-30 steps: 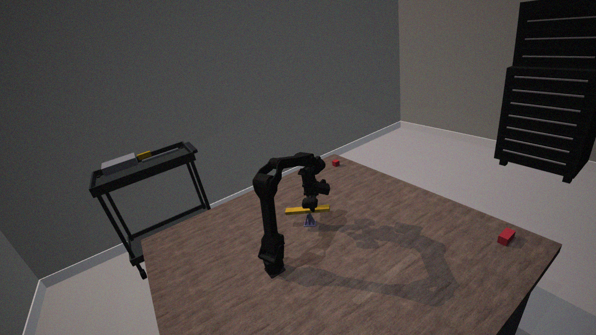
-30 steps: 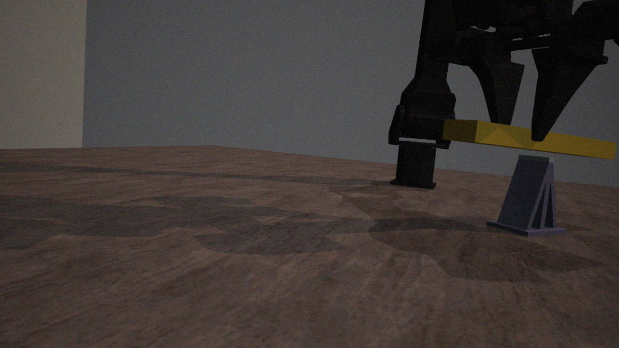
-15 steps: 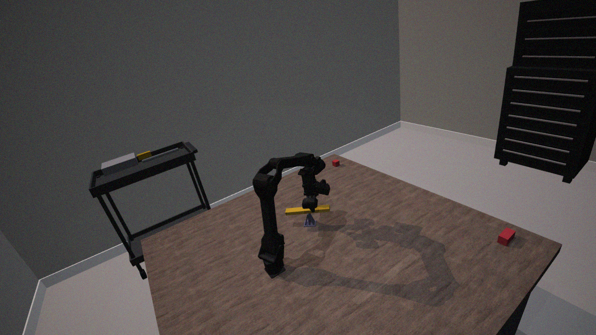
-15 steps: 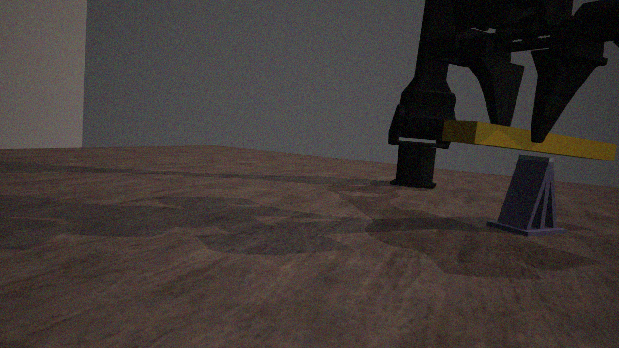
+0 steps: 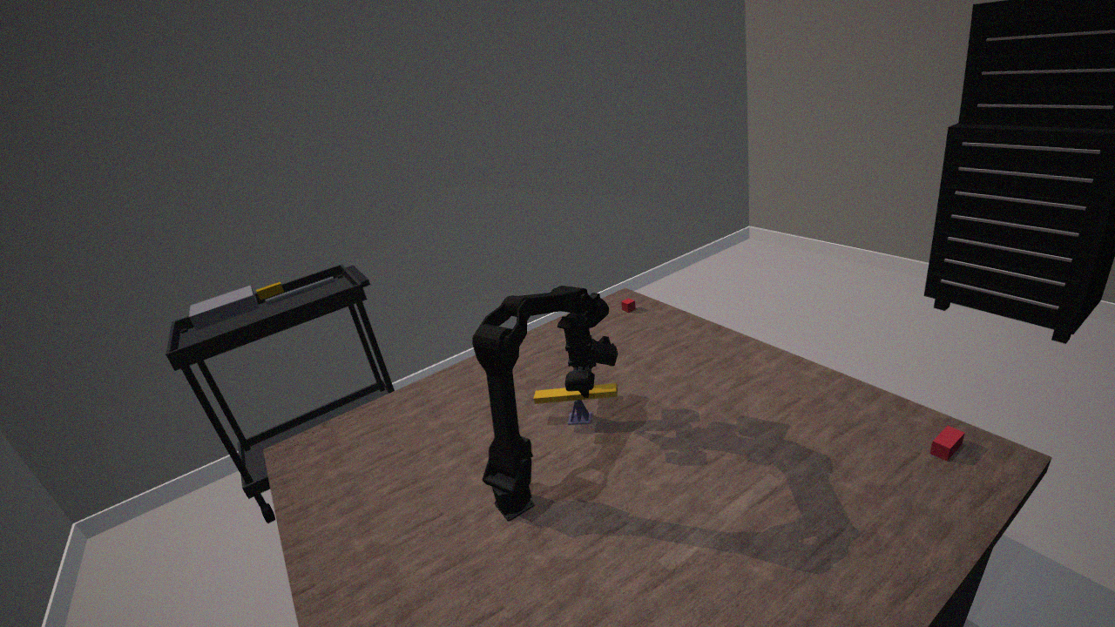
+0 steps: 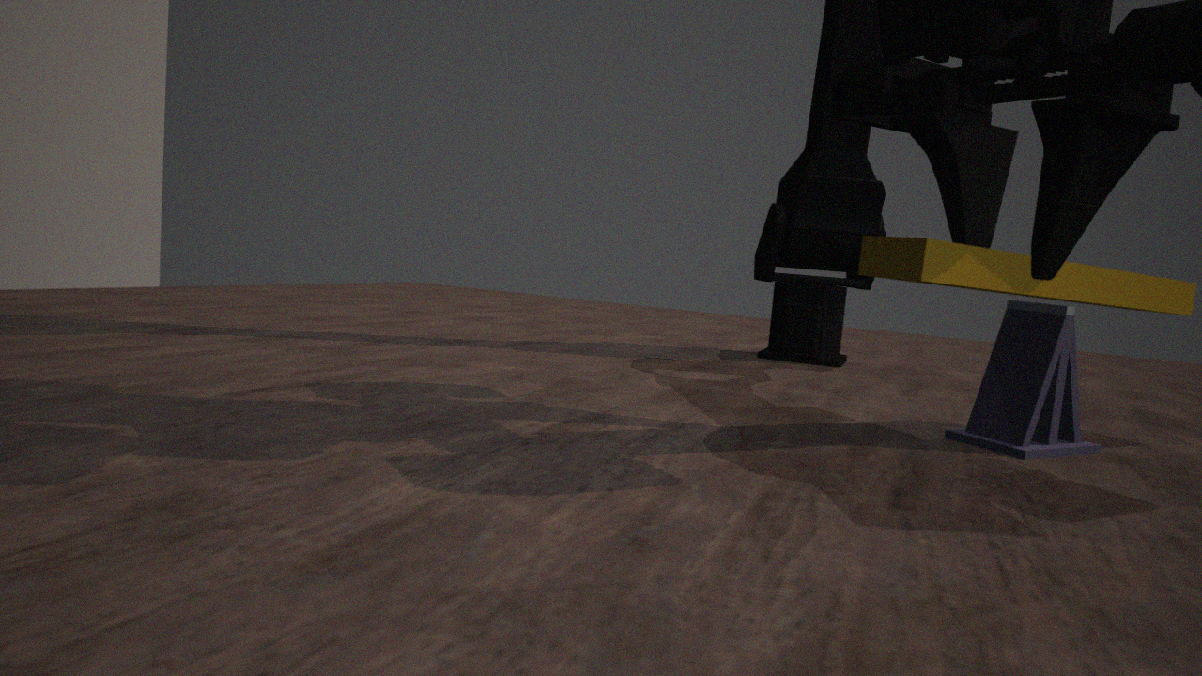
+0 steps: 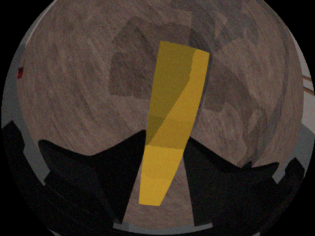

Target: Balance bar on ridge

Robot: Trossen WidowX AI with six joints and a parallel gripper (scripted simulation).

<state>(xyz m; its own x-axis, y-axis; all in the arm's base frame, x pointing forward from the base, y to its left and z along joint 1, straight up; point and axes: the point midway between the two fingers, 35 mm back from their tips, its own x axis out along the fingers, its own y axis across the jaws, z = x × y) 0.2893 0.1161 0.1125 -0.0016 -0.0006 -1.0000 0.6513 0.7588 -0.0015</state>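
My gripper tip is now 20 mm past the yellow bar and 20 mm to the right of it. From my gripper tip the other things lie so: small red cube 450 mm ahead, 380 mm to the left, 60 mm below.
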